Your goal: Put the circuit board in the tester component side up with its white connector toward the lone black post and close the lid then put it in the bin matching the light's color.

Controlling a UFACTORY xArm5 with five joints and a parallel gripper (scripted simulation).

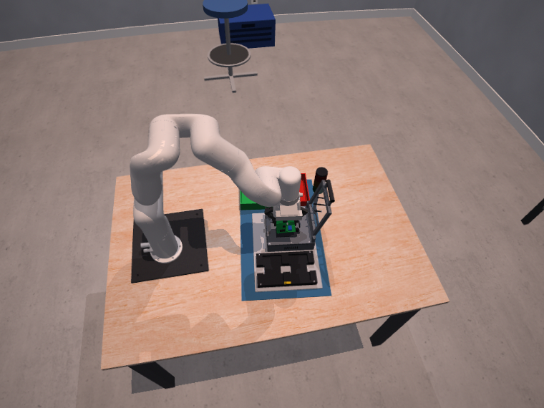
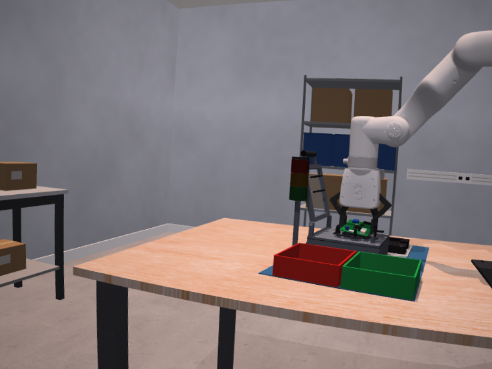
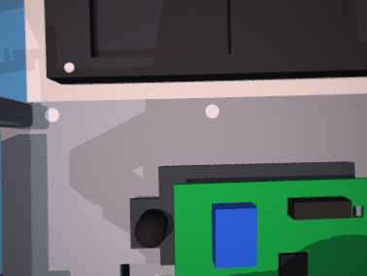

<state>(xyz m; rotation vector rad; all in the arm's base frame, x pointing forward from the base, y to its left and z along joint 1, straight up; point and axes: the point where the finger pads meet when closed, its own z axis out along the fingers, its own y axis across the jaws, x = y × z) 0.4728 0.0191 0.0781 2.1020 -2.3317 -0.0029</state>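
My gripper is now right at the green circuit board. Round my hand: red bin (20 cm to the left, 7 cm below, 6 cm ahead); lid (13 cm ahead, 10 cm above, 1 cm to the right); green bin (21 cm to the left, 9 cm behind, 7 cm below).
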